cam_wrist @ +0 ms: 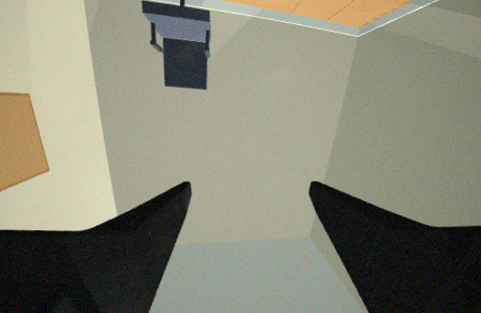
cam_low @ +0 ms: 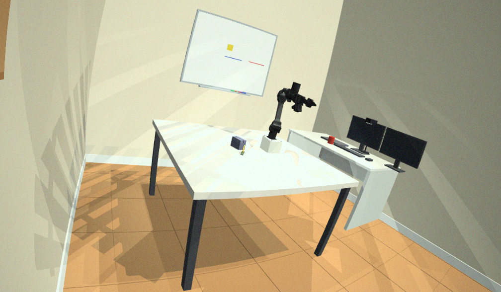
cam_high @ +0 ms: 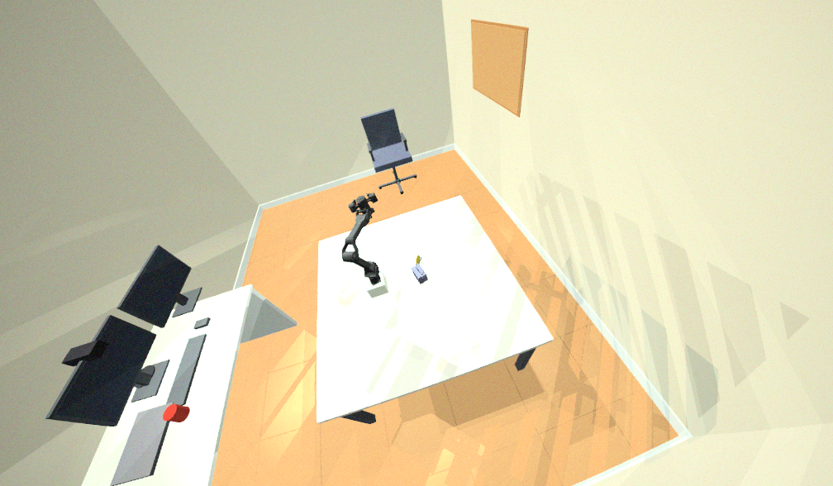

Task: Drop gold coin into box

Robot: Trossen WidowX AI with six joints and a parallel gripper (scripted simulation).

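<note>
My gripper tip is now 440 mm above the gold coin, 350 mm to the left of it and 160 mm short of it.
</note>
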